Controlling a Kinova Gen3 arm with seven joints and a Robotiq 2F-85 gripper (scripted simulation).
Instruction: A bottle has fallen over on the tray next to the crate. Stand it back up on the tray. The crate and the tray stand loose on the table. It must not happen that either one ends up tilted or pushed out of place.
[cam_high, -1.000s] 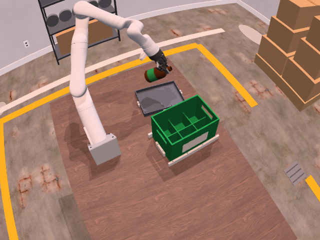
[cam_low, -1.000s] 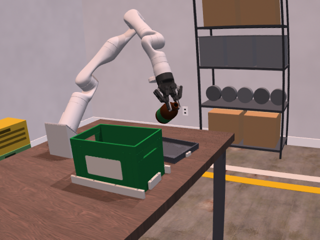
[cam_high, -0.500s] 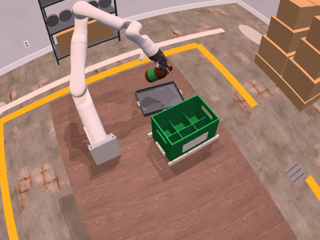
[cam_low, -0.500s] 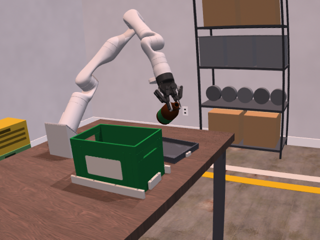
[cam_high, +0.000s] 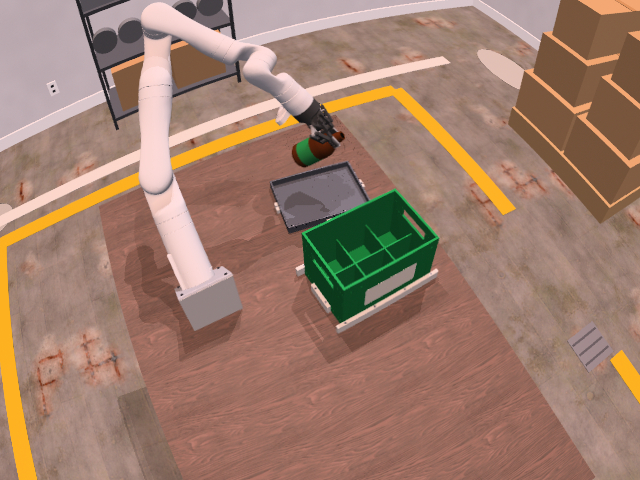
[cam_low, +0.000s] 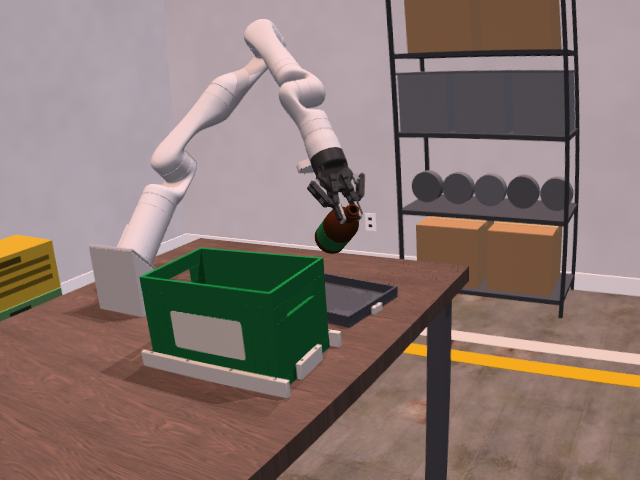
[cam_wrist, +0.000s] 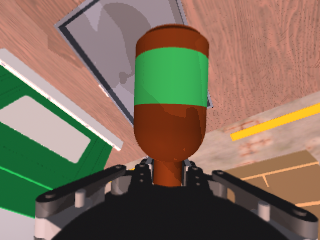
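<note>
Right now my hand is 3 cm past the bottle, 3 cm above it and 2 cm to the right of it. The rest, counted from my hand: green crate 32 cm to the right, 12 cm below, 5 cm behind; dark grey tray 19 cm below, 6 cm behind, 2 cm to the right.
</note>
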